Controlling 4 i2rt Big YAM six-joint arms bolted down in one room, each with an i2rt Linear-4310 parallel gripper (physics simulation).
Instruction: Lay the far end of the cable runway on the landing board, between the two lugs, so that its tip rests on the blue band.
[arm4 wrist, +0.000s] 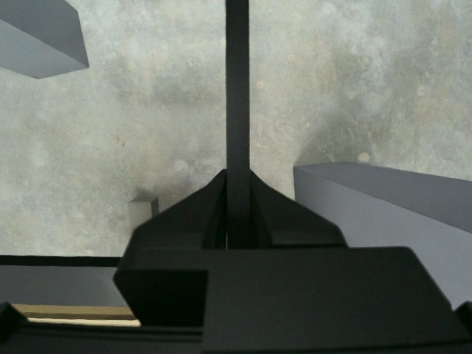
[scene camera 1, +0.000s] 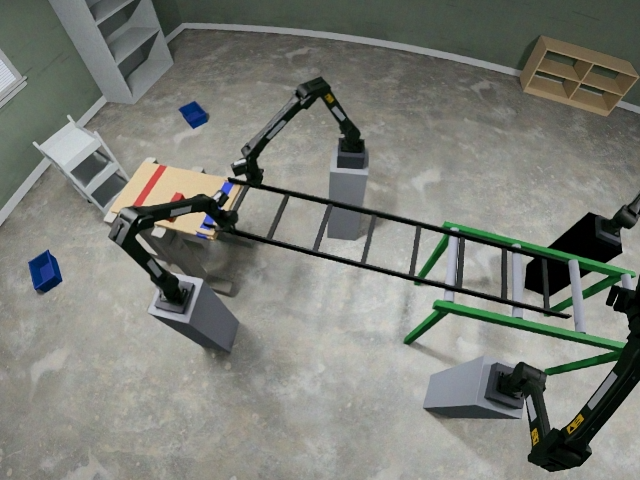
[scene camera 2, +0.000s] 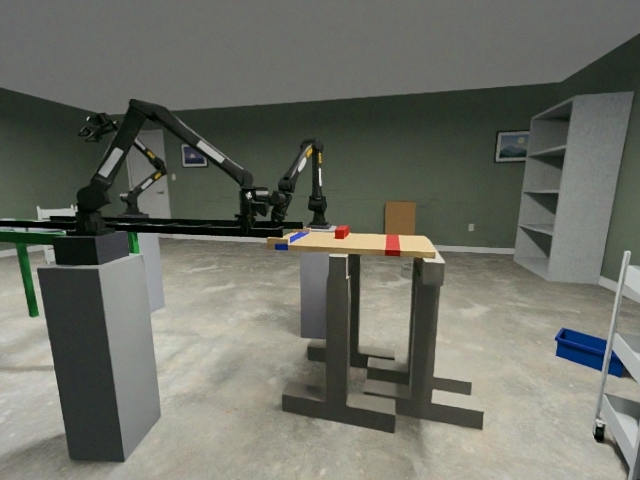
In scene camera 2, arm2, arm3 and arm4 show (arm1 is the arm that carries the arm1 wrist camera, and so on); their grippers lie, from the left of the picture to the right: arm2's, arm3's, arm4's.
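The black cable runway (arm4 wrist: 237, 100) (scene camera 1: 346, 262) (scene camera 2: 180, 229) spans from the green frame to the landing board (scene camera 1: 180, 181) (scene camera 2: 361, 242). Its left tips in scene camera 1 lie over the blue band (scene camera 1: 226, 189) (scene camera 2: 298, 236); contact is unclear. Arm4's gripper (arm4 wrist: 237, 212) (scene camera 2: 279, 219) is shut on one rail. Arm3's gripper (scene camera 2: 248, 224) is shut on the nearer rail in scene camera 2. Arm2's gripper (scene camera 2: 87, 134) is open, raised above the runway. In scene camera 1, a gripper (scene camera 1: 617, 295) shows at the right edge. The two lugs cannot be made out clearly.
The green frame (scene camera 1: 522, 324) (scene camera 2: 28, 237) has grey rollers (scene camera 1: 517, 284). A red block (scene camera 1: 177, 197) (scene camera 2: 342, 231) and a red band (scene camera 1: 150, 184) (scene camera 2: 392, 244) are on the board. Grey pedestals (scene camera 1: 206, 315) (scene camera 2: 129, 330) carry arms. A white cart (scene camera 1: 72, 144) stands beyond the board.
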